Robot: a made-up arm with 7 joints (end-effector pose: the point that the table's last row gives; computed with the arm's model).
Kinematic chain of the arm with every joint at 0, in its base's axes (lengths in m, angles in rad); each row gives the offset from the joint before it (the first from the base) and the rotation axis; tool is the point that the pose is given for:
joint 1: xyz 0 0 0.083 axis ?
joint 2: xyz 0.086 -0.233 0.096 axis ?
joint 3: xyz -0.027 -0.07 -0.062 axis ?
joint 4: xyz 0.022 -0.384 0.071 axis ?
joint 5: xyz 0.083 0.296 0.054 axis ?
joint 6: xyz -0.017 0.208 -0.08 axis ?
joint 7: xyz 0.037 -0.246 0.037 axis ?
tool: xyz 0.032 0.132 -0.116
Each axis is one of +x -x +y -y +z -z.
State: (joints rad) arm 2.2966 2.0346 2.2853 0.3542 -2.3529 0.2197 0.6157
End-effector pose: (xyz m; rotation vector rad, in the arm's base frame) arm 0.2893 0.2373 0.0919 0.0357 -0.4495 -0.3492
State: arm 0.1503 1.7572 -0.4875 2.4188 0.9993 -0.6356 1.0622
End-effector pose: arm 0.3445 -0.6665 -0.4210 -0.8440 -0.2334 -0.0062
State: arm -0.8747 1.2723 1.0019 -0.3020 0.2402 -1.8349 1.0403
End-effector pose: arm 0.0654 -0.2425 0.2475 0.5450 0.4732 -1.2764
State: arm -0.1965 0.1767 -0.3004 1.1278 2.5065 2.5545 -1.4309
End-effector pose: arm -0.1636 -0.4529 0.1823 -1.4466 -0.6229 0.3771
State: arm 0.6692 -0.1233 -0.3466 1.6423 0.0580 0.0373 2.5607
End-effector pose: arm 0.1501 -0.4992 0.4040 1.5329 2.3408 0.5066
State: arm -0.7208 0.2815 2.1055 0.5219 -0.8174 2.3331 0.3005
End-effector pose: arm -0.1964 -0.3905 0.2172 -2.3540 1.6070 -0.6476
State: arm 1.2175 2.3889 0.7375 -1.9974 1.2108 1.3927 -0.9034
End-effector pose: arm 0.4680 -0.4270 0.5831 1.4319 -0.5900 -0.5043
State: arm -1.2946 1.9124 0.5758 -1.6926 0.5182 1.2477 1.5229
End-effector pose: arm -0.4731 0.1271 0.6212 -0.7522 -2.7439 0.6758
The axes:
joint 1: +z
joint 2: -y
joint 3: +z
joint 4: +z
joint 5: +y
joint 6: -y
joint 7: +x

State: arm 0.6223 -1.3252 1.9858 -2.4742 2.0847 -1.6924 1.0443
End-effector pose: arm 0.0535 0.3937 -0.2239 0.7347 -0.7762 1.2910
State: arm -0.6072 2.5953 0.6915 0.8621 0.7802 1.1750 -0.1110
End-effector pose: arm -0.0788 -0.5105 0.1417 -2.4093 -1.4974 0.7662
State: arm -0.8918 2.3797 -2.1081 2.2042 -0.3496 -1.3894 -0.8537
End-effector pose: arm 0.3946 -0.2793 0.0214 -1.3806 -0.8383 -1.2896
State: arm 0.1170 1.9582 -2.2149 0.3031 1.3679 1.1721 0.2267
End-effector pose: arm 0.1062 -0.2739 0.1973 2.0767 -1.1691 -0.8410
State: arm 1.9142 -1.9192 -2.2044 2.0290 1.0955 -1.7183 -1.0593
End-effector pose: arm -0.2576 0.2960 0.5179 0.6993 -1.6165 0.7562
